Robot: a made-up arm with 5 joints.
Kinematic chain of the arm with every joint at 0, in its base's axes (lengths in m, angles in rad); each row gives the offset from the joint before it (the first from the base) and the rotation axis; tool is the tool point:
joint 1: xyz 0 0 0.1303 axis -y
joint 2: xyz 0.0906 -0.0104 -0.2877 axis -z
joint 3: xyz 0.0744 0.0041 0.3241 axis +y
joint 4: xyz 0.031 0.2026 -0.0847 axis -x
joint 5: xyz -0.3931 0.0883 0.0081 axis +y
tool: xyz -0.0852 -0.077 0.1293
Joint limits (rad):
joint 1: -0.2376..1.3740
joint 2: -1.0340..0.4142
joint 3: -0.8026..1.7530
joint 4: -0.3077..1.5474
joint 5: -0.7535..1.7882
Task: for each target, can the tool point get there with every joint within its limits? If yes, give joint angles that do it. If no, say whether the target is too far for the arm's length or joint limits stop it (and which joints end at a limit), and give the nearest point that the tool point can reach.
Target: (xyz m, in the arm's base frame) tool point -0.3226 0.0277 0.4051
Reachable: yes | joints 0.3723 -0.6144 0.7316 -0.1342 0.0470
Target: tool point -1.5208 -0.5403 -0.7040
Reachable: no: too far | nearest point -0.4678 -0.0999 -0.0629 | short by 1.309 m
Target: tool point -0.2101 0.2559 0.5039
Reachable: yes | joints 0.2367 0.1929 0.8639 0.0456 -0.5091
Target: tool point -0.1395 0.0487 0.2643
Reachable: yes | joints -0.1148 -0.7235 0.3142 -0.1256 1.5709
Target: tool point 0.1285 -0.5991 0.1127
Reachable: no: joint limits stop it (at a limit: joint 1, joint 2, joint 4) | nearest point 0.0335 -0.2523 -0.1507 | short by 0.446 m
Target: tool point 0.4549 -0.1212 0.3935
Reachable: no: joint limits stop it (at a limit: joint 1, joint 2, joint 3, joint 4) | nearest point 0.4327 0.0578 0.4164 | short by 0.182 m
